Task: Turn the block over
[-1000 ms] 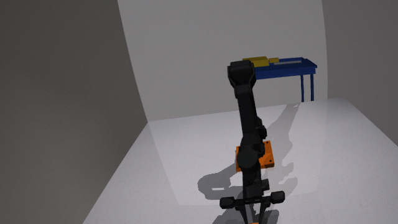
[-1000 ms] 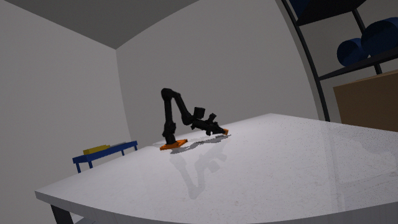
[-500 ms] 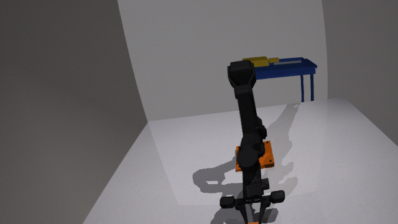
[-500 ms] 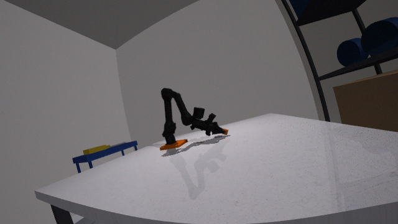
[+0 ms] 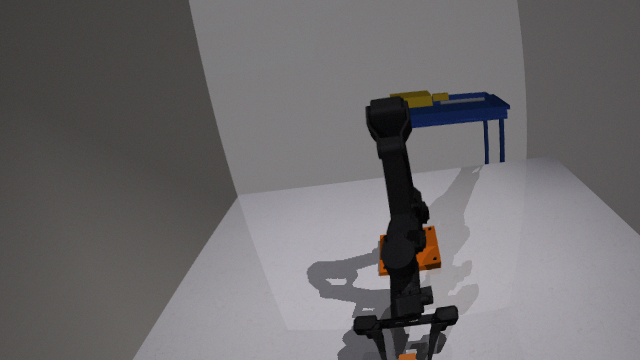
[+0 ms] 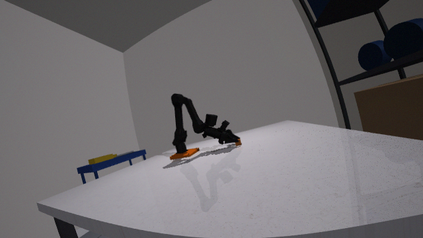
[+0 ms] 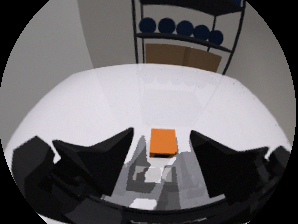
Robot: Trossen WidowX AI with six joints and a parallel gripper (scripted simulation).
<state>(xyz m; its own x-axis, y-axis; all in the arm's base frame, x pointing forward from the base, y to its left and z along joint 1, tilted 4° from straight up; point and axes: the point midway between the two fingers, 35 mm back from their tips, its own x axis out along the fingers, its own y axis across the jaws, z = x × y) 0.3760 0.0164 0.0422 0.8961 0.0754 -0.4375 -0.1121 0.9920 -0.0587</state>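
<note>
The block is 20 mm behind my gripper tip and 10 mm below it.
</note>
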